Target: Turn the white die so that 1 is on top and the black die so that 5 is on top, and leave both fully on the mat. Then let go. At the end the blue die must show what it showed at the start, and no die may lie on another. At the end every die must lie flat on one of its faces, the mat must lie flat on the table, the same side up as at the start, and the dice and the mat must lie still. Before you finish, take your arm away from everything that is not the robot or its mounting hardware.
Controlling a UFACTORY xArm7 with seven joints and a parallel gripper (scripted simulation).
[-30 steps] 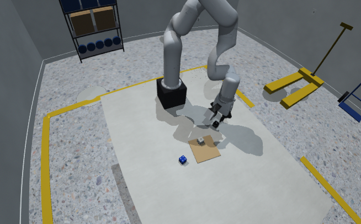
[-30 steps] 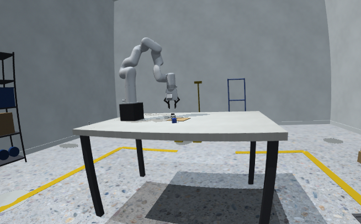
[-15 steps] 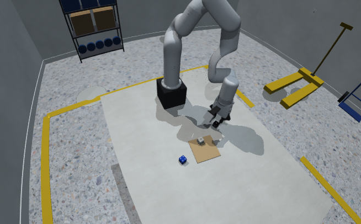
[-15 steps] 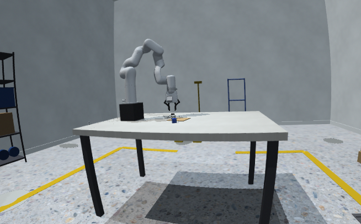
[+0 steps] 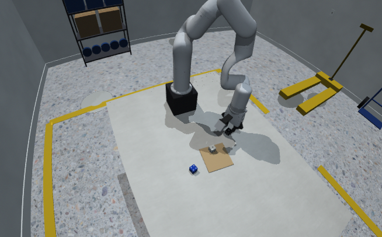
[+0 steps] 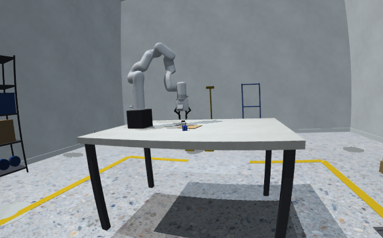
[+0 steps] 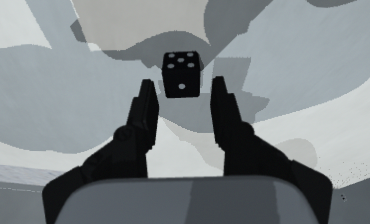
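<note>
The black die lies 4 cm below my hand. Round my hand: blue die: 30 cm to the right, 9 cm ahead, 4 cm below; then white die: 15 cm to the right, 4 cm below, 4 cm ahead; then tan mat: 15 cm to the right, 9 cm ahead, 6 cm below.
</note>
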